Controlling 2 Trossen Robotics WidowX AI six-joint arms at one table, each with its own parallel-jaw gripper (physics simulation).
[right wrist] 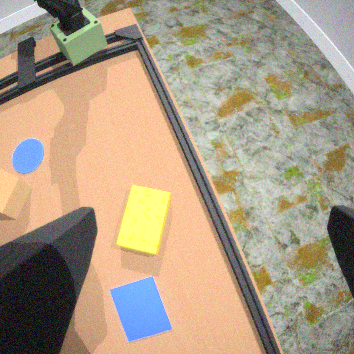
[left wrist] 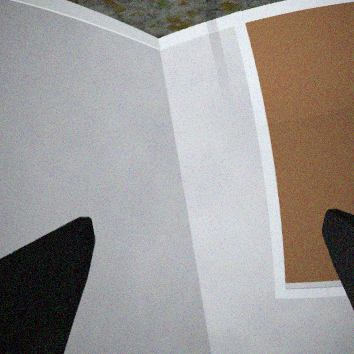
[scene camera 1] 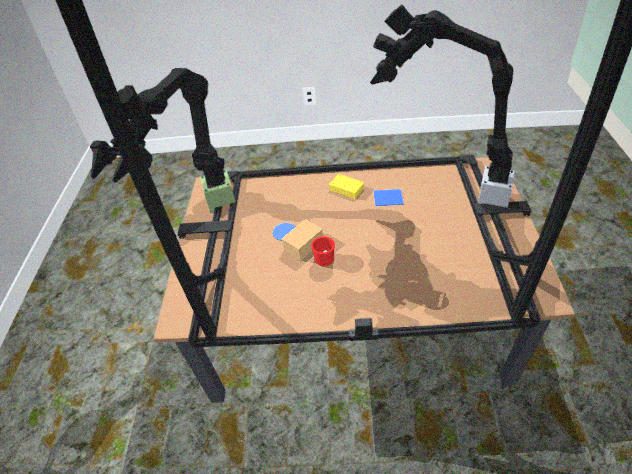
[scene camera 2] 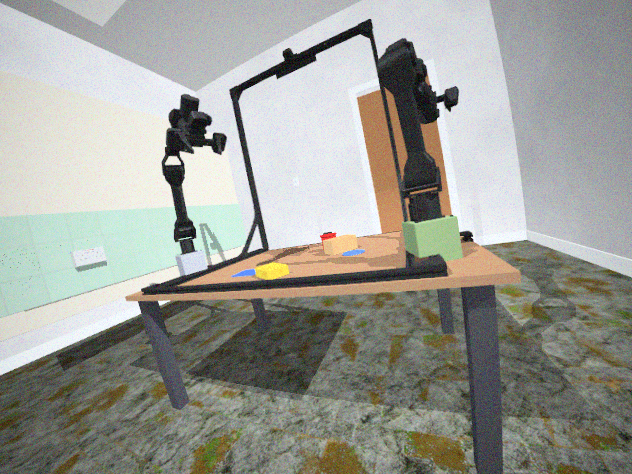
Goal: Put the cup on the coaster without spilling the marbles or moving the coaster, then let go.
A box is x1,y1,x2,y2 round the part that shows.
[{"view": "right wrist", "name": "my right gripper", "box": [0,205,353,353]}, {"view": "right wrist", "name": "flat blue square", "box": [110,276,171,340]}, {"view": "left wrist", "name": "my left gripper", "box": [0,208,353,353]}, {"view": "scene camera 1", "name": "my left gripper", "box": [90,124,152,181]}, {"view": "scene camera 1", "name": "my right gripper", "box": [370,33,414,84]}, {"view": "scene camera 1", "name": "tan block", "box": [282,219,322,260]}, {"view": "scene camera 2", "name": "my left gripper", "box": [415,85,458,123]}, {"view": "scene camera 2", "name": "my right gripper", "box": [166,111,226,154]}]
